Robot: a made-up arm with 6 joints.
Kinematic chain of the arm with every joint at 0, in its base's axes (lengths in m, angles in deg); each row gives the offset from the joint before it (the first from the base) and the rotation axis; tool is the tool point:
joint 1: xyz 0 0 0.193 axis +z
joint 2: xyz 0 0.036 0 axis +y
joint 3: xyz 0 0 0.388 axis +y
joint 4: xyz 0 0 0.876 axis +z
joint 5: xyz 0 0 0 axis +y
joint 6: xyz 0 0 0.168 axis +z
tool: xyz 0 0 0
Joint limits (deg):
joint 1: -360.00..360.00
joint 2: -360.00..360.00
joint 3: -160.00..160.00
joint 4: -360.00..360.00
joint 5: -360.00..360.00
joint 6: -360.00..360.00
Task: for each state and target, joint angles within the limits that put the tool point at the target. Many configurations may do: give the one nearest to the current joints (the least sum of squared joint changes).
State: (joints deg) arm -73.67 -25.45 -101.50 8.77 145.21 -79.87
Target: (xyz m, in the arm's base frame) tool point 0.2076 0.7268 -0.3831
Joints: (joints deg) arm -100.62 -70.63 -90.73 13.58 120.26 -79.87
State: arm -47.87 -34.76 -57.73 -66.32 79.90 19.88
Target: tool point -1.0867 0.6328 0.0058
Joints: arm -34.56 -66.08 -48.52 -65.10 59.59 19.88
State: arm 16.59 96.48 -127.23 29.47 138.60 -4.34
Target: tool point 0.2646 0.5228 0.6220
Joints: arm 53.77 132.46 -116.21 34.47 141.22 -4.34
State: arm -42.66 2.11 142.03 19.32 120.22 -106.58
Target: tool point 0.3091 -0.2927 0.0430
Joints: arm -52.32 -20.53 145.11 15.58 138.76 -106.58
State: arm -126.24 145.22 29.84 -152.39 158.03 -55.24
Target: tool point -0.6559 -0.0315 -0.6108
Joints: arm -178.35 113.56 44.62 -148.55 164.56 -55.24
